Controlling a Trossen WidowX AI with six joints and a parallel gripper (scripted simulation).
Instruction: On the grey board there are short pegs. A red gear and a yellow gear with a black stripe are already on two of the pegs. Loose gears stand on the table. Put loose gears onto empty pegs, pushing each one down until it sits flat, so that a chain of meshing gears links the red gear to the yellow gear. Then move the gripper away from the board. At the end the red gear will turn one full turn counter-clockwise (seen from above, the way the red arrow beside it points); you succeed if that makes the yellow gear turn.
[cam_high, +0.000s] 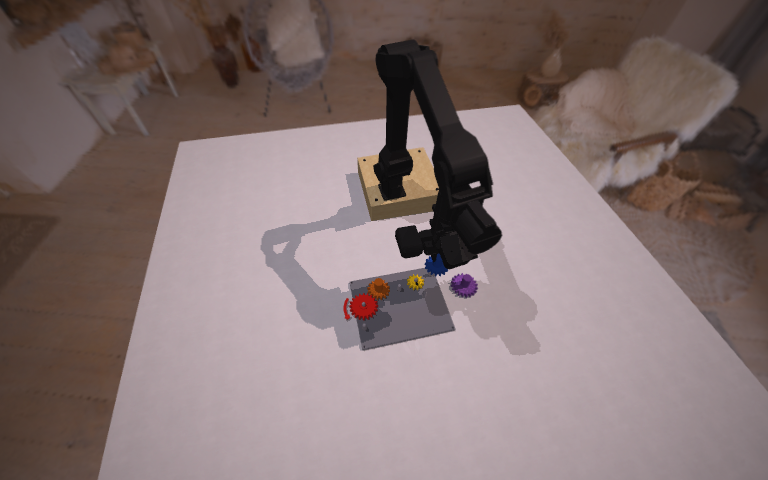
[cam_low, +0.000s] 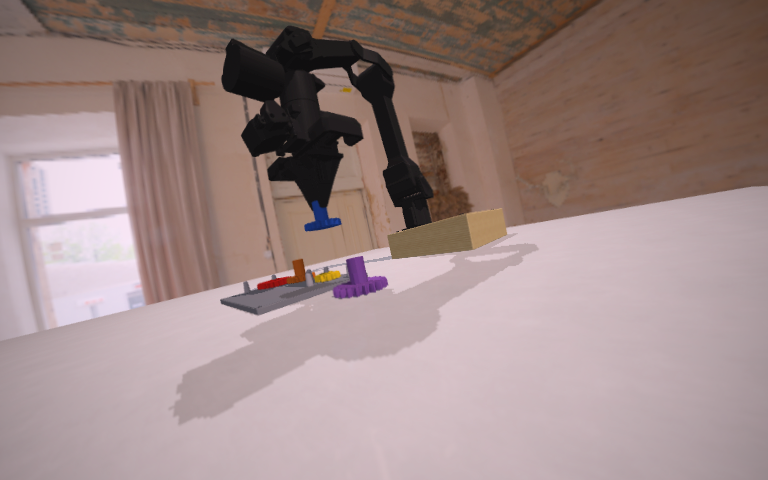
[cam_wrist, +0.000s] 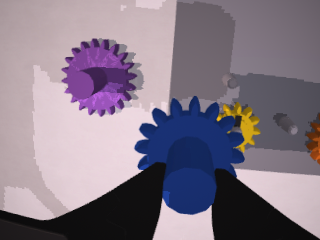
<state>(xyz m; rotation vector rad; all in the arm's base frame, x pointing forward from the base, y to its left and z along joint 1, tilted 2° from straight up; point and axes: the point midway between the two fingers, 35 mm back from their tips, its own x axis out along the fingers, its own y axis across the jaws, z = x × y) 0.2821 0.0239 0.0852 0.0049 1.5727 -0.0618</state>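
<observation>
The yellow gear is 100 mm below my gripper tip, 40 mm to the right of it and 10 mm behind it. Also, from my gripper tip: purple gear: 100 mm below, 80 mm to the left, 20 mm ahead; orange gear: 130 mm to the right, 90 mm below, 20 mm behind; blue gear: 10 mm below.
</observation>
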